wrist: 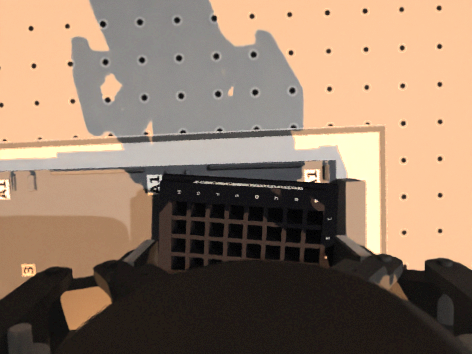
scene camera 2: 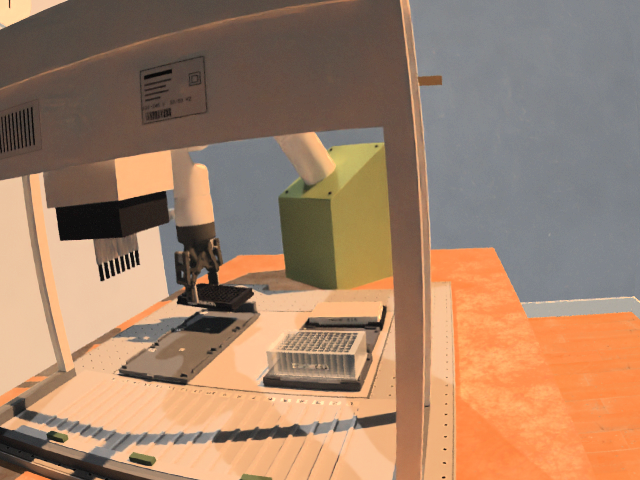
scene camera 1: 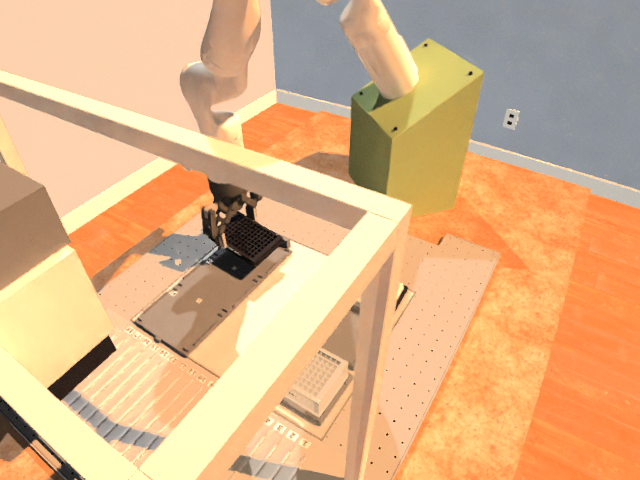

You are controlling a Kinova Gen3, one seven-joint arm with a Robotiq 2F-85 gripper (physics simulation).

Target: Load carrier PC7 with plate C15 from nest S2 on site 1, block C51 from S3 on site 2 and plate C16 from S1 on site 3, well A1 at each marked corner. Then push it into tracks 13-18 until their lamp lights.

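Seen in the pictures: gripper, fingertip midpoint: (wrist: 245, 256) (scene camera 2: 204, 297) (scene camera 1: 237, 233); arm's base, link origin: (scene camera 1: 399, 84).
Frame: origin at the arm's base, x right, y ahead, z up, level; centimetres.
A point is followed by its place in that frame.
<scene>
The flat grey carrier (scene camera 1: 206, 310) {x 13.6, y 56.8, z -24.8 cm} (scene camera 2: 170, 356) {x 17.1, y 58.7, z -24.8 cm} (wrist: 60, 240) {x 18.1, y 53.1, z -24.8 cm} lies behind the tracks. My gripper (scene camera 1: 236, 225) {x 17.3, y 40.8, z -19.8 cm} (scene camera 2: 203, 288) {x 17.3, y 40.8, z -19.8 cm} (wrist: 245, 256) {x 17.3, y 40.8, z -19.8 cm} stands wide over its far end, with its fingers on both sides of a black well plate (scene camera 1: 255, 242) {x 12.1, y 41.9, z -19.2 cm} (scene camera 2: 227, 295) (wrist: 245, 220) {x 19.4, y 40.6, z -18.6 cm}. The plate hangs between them a little above the carrier, slightly askew, with a dark shadow below. Its well A1 is at the upper right in the wrist view, near a marked A1 corner. Its number is not readable. A clear deep-well block (scene camera 1: 320, 377) (scene camera 2: 317, 356) and a pale plate (scene camera 2: 346, 312) stand in nests at the right.
Numbered tracks (scene camera 1: 144, 382) {x 13.8, y 73.4, z -25.9 cm} (scene camera 2: 155, 408) run in front of the carrier. A frame post (scene camera 1: 379, 320) {x -23.9, y 73.1, z 12.8 cm} (scene camera 2: 405, 258) {x -21.8, y 92.3, z -1.5 cm} and beams stand around the deck. A pipetting head (scene camera 1: 51, 310) {x 1.0, y 83.5, z 10.6 cm} (scene camera 2: 144, 217) hangs at the left. An upright block (wrist: 351, 210) {x 18.4, y 34.2, z -22.9 cm} stands beside the plate.
</scene>
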